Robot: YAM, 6 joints.
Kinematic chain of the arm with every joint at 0, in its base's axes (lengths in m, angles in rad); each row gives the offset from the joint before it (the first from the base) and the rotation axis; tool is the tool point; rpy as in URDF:
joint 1: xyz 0 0 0.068 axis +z
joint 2: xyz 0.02 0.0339 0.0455 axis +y
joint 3: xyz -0.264 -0.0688 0 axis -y
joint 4: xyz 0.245 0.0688 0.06 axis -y
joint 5: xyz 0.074 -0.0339 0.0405 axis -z
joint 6: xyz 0.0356 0 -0.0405 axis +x
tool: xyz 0 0 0 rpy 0 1.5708 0
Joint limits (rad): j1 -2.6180..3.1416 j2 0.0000..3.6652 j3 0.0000..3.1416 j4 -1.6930..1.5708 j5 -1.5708..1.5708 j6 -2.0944..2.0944
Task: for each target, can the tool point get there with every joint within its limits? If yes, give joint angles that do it. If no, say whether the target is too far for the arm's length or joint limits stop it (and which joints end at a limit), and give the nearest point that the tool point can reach.
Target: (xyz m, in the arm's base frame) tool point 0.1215 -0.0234 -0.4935
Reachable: no: joint limits stop it (at a limit: joint 2) | nearest point 0.1538 -0.0296 -0.3684 | short by 0.129 m
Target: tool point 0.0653 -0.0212 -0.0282
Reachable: yes | joints -0.5163 2.4744 0.3628 -0.3863 -0.3992 -1.1114
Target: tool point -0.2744 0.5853 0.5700
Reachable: no: too far | nearest point -0.2232 0.4761 0.4821 | short by 0.149 m
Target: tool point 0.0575 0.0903 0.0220
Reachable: yes | joints 1.1407 2.1463 0.4490 -0.8184 0.4222 -1.7560
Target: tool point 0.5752 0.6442 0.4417
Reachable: no: too far | nearest point 0.4018 0.4500 0.3404 | short by 0.279 m
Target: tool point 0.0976 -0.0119 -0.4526
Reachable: no: joint limits stop it (at a limit: joint 2) | nearest point 0.1293 -0.0158 -0.3604 | short by 0.098 m
